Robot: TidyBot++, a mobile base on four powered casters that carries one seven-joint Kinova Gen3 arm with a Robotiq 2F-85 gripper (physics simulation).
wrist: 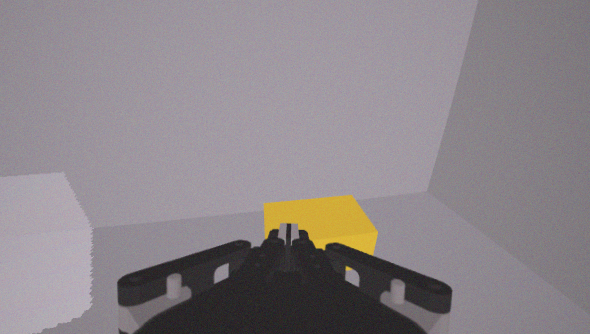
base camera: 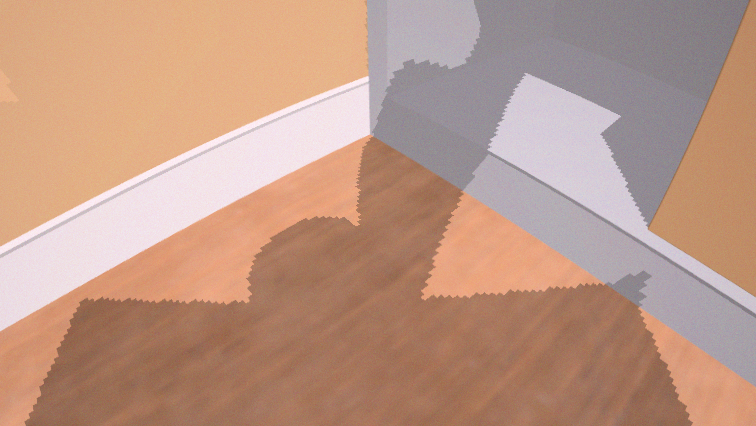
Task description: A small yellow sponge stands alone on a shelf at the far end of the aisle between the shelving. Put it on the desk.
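Places are measured from the arm's base along level axes (x up, y ahead, z left), in millimetres.
Pixels of known places: gripper, fingertip midpoint: (wrist: 288, 235).
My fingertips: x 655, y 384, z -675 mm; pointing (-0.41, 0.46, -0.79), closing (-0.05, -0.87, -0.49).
Note:
Behind a point stands the place of what it marks.
The yellow sponge (wrist: 320, 217) @[x 639, y 379, z -726 mm] lies on the grey shelf (wrist: 500, 280) @[x 594, y 212, z -771 mm] in the wrist view, a little right of the middle, near the shelf's back panel. My gripper (wrist: 288, 235) @[x 655, y 384, z -675 mm] is shut with its fingertips together and nothing between them. The fingertips overlap the left part of the sponge in the picture, and the fingers hide its lower front; whether they touch it I cannot tell. The sponge and the gripper do not show in the base camera view. The desk does not show in either view.
In the wrist view a back panel (wrist: 250, 100) @[x 740, y 476, z -753 mm] rises behind the sponge and a side panel (wrist: 530, 125) @[x 725, y 215, z -843 mm] stands at the right. In the base camera view a grey shelf unit (base camera: 608, 63) @[x -320, y 799, z -458 mm] meets an orange wall (base camera: 185, 68) @[x -211, y 524, z 185 mm] with a white baseboard (base camera: 211, 201) @[x -379, y 503, z 189 mm]. Shadows fall across the wooden floor (base camera: 317, 343) @[x -396, y 315, z 47 mm].

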